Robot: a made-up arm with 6 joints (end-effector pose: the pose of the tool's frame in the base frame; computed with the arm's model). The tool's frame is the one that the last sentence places. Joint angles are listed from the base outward.
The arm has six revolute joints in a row. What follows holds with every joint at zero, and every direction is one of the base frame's.
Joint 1 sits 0.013 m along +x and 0.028 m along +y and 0.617 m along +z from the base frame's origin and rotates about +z.
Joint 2 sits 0.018 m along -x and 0.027 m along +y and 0.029 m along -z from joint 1 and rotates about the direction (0, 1, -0.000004).
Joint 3 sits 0.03 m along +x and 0.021 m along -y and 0.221 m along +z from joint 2 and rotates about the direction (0, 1, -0.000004).
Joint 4 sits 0.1 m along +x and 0.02 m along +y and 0.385 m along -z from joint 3 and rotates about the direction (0, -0.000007, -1).
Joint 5 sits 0.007 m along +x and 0.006 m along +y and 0.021 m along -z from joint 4 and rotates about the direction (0, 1, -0.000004).
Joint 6 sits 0.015 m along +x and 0.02 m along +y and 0.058 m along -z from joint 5 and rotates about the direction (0, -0.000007, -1).
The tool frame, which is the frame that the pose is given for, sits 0.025 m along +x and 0.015 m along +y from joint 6; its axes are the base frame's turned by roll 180, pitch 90 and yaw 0 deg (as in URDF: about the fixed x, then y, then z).
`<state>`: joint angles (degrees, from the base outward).
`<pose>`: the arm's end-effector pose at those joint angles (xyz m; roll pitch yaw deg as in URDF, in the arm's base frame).
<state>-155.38 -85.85 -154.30 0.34 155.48 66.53</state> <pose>0.5553 0.2376 0.7763 -113.77 5.33 -155.24</pose>
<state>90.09 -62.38 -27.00 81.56 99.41 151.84</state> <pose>-0.0631 0.2255 0.8063 63.85 8.22 -170.31</pose>
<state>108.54 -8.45 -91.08 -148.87 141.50 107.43</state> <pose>-0.0942 0.3347 1.0118 -106.30 -23.33 -50.94</pose>
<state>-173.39 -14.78 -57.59 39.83 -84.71 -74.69</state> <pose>-0.3773 -0.0430 0.8631 164.15 -44.49 123.22</pose>
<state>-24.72 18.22 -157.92 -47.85 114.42 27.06</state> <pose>0.3071 -0.1103 1.1340 164.10 45.28 -98.32</pose>
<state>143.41 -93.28 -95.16 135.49 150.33 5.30</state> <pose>0.3607 -0.2785 0.9526 170.83 65.68 -94.02</pose>
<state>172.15 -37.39 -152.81 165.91 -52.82 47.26</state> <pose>0.2398 0.0074 1.1773 50.89 -47.02 155.62</pose>
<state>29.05 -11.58 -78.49 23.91 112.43 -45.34</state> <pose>0.2898 0.2938 0.8828 -94.72 57.72 164.50</pose>
